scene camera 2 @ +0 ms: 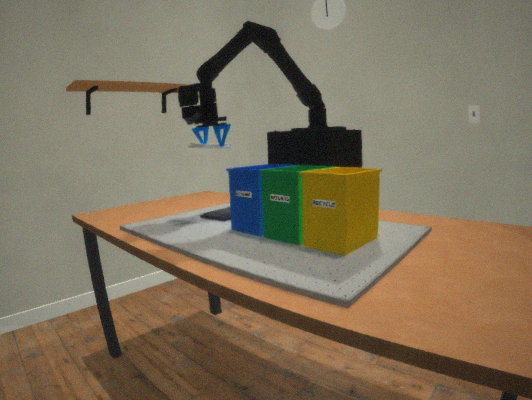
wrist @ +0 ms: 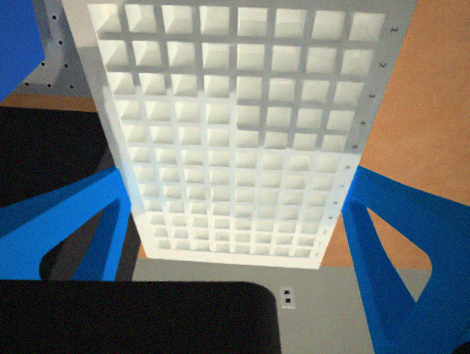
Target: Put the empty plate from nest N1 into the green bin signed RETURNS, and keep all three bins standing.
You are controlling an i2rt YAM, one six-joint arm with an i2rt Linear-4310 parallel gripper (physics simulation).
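Frame: origin at the arm's base, x ahead, y left, z up, level; metres.
Where they show: gripper, between the fingertips: [scene camera 2: 213, 146] [wrist: 235, 176]; arm's base, origin of its link: [scene camera 2: 318, 130].
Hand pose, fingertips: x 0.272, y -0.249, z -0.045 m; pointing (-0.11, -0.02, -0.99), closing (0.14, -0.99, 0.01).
Observation:
Things, the pixels of their top centre, and the offset from my fingertips. Level surfaces: height alone.
- white plate, centre of its top: [wrist: 233, 182] [scene camera 2: 210, 141] dz +0.017, dx +0.013, dy +0.002 m
- green bin, centre of its top: [scene camera 2: 300, 168] dz -0.065, dx +0.004, dy +0.385 m
- blue bin, centre of its top: [scene camera 2: 264, 166] dz -0.065, dx +0.005, dy +0.252 m
- yellow bin, centre of its top: [scene camera 2: 342, 170] dz -0.065, dx +0.004, dy +0.517 m
- dark flat nest, centre of its top: [scene camera 2: 227, 210] dz -0.230, dx -0.035, dy +0.019 m
- grey perforated board, height of its surface: dz -0.244 m
- wooden table, height of its surface: dz -0.257 m
My gripper [scene camera 2: 212, 144] [wrist: 235, 176] is shut on the white plate [scene camera 2: 200, 146] [wrist: 233, 150] and holds it by its two long sides, high above the table and to the left of the bins in the scene view. The plate's wells look empty in the wrist view. The green bin [scene camera 2: 282, 220] stands upright between the blue bin [scene camera 2: 246, 212] and the yellow bin [scene camera 2: 325, 227]. The sign on the green bin is blurred. A dark flat nest [scene camera 2: 216, 215] lies left of the blue bin, partly hidden by it.
The bins stand on a grey perforated board [scene camera 2: 170, 235] on the wooden table [scene camera 2: 450, 280]. The black arm base [scene camera 2: 315, 147] is behind the bins. A wall shelf [scene camera 2: 120, 86] is at the back left. Part of the blue bin [wrist: 17, 45] shows at the wrist view's upper left.

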